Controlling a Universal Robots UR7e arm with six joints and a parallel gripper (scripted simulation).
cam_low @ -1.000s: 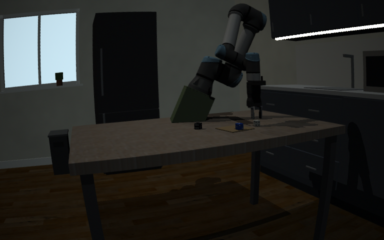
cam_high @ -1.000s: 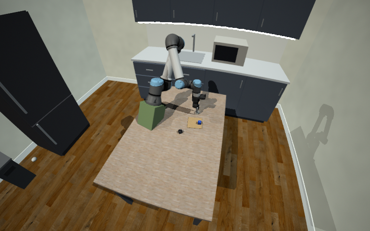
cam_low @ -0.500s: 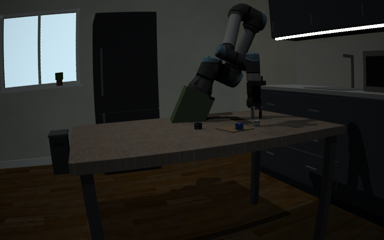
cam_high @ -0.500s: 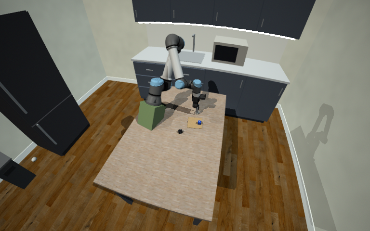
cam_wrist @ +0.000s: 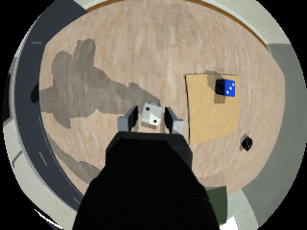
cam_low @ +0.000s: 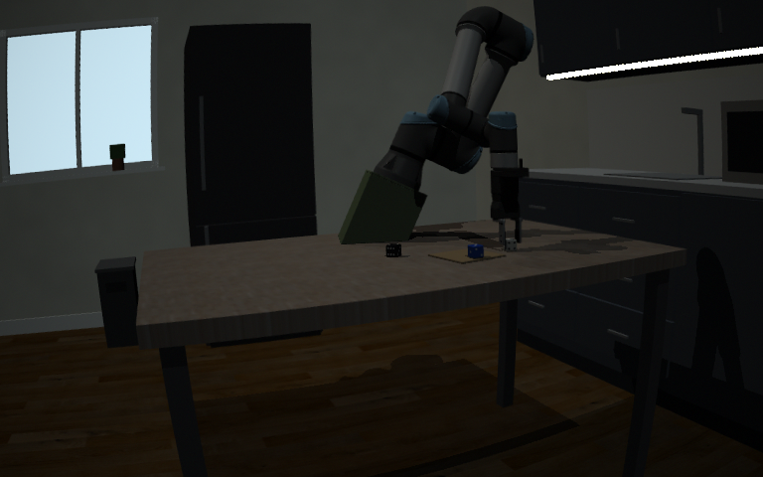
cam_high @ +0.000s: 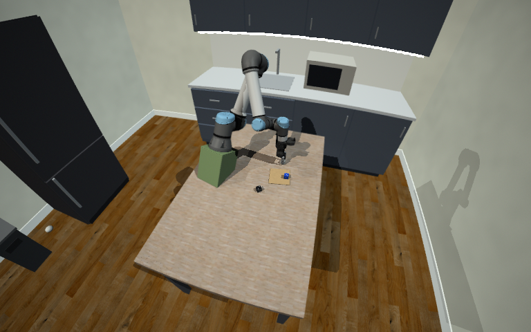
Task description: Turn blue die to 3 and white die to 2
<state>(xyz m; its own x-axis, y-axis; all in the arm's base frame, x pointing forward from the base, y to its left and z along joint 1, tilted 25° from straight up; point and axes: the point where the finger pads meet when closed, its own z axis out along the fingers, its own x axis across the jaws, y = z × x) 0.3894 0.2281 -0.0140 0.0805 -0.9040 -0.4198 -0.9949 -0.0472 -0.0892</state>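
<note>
My hand is 20 mm above the white die. From my hand the other things lie so: black die 60 mm behind, 300 mm to the right, 20 mm below; blue die 70 mm ahead, 130 mm to the right, 20 mm below; tan mat 20 mm ahead, 140 mm to the right, 30 mm below.
</note>
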